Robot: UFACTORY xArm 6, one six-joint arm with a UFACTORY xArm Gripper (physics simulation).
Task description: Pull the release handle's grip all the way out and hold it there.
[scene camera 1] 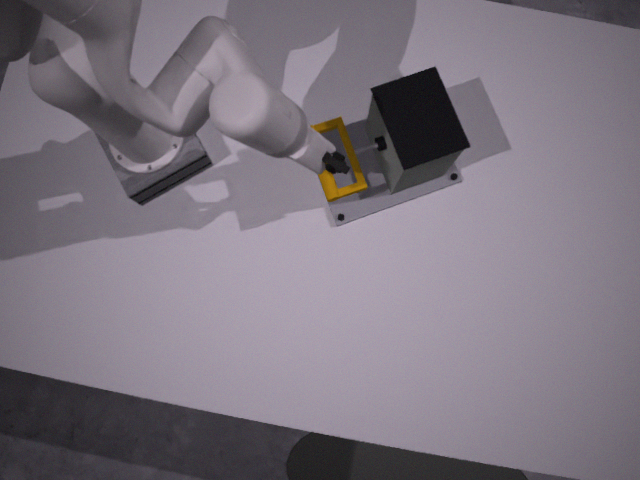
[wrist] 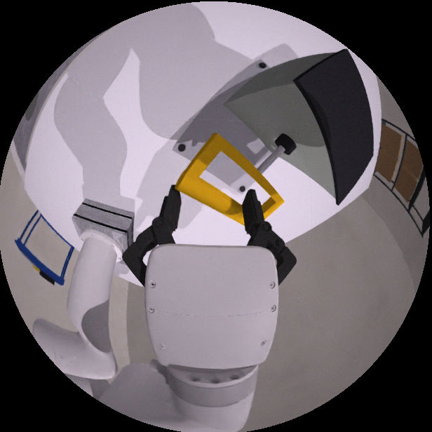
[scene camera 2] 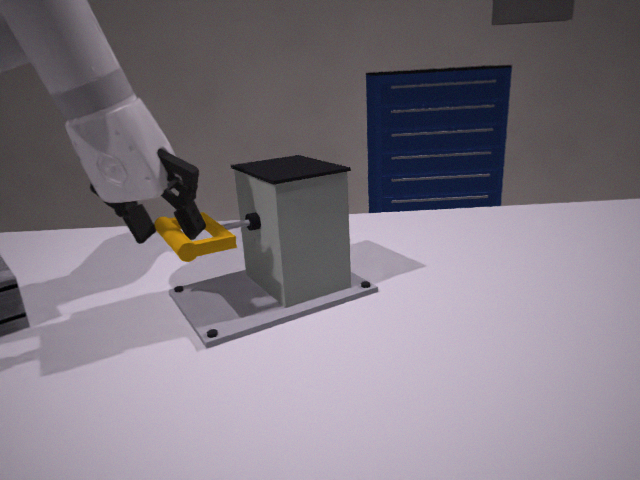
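The release handle is a yellow rectangular frame; its thick grip bar (scene camera 1: pixel 327 187) (scene camera 2: pixel 174 240) (wrist: pixel 206 194) faces away from the housing. A stretch of grey rod (scene camera 1: pixel 366 148) (scene camera 2: pixel 237 224) (wrist: pixel 270 160) shows between the frame and the black collar (scene camera 1: pixel 381 143) (scene camera 2: pixel 252 221) (wrist: pixel 285 144) on the housing. My gripper (scene camera 1: pixel 337 162) (scene camera 2: pixel 166 233) (wrist: pixel 212 194) is shut on the grip, with its fingers wide apart and the bar slanting between them. One finger is inside the frame and the other is outside at the bar's end. Finger contact is partly hidden.
The grey-green housing (scene camera 1: pixel 386 149) (scene camera 2: pixel 312 235) (wrist: pixel 280 107) has a black top (scene camera 1: pixel 419 117) (scene camera 2: pixel 290 168) (wrist: pixel 340 115). It stands on a grey base plate (scene camera 1: pixel 361 209) (scene camera 2: pixel 227 331) bolted to the white table (scene camera 1: pixel 320 310) (scene camera 2: pixel 387 387). A blue cabinet (scene camera 2: pixel 439 139) stands behind the table.
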